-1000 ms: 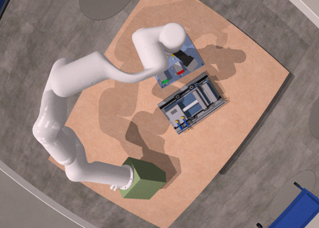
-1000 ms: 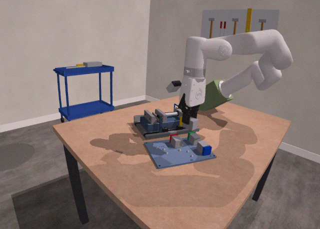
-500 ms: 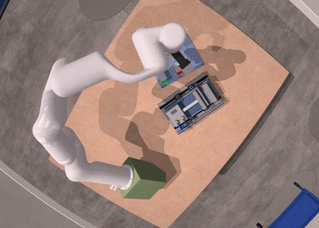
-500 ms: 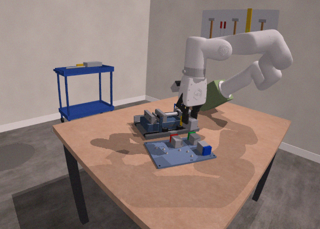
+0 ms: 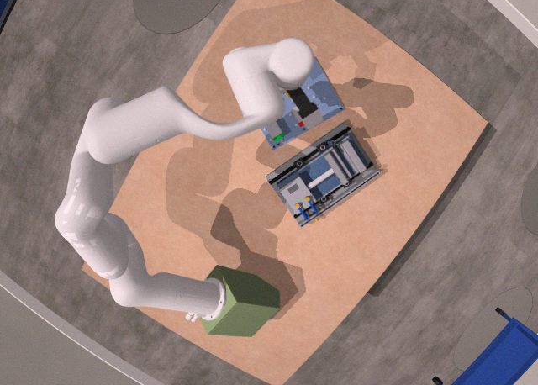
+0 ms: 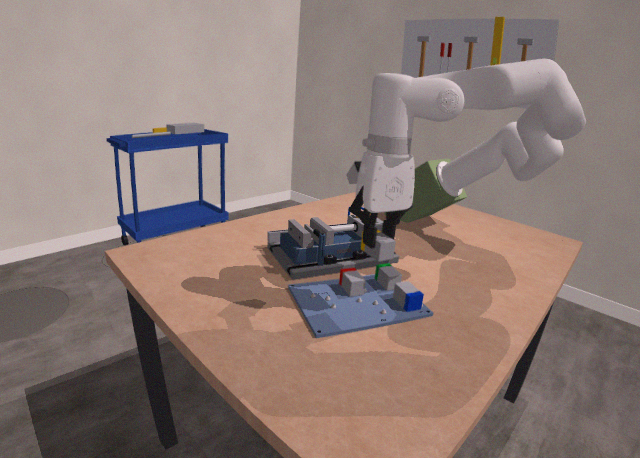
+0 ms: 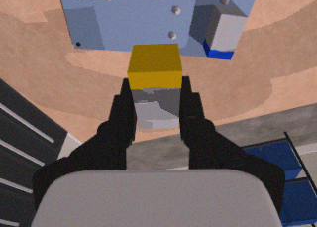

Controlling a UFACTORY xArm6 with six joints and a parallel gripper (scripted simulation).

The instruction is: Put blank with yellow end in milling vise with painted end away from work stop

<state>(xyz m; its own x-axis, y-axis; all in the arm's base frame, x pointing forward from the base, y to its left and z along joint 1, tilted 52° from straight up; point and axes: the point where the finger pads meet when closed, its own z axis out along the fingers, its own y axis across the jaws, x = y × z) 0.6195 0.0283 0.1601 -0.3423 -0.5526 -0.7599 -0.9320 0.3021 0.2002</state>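
Now: hand 12 cm past the moving jaw, 24 cm to the left of it and 10 cm above it. The rest, counted from my hand: red-ended blank: 4 cm behind, 8 cm to the right, 15 cm below; then blue-ended blank: 8 cm behind, 4 cm to the left, 15 cm below; then yellow-ended blank: 2 cm below.
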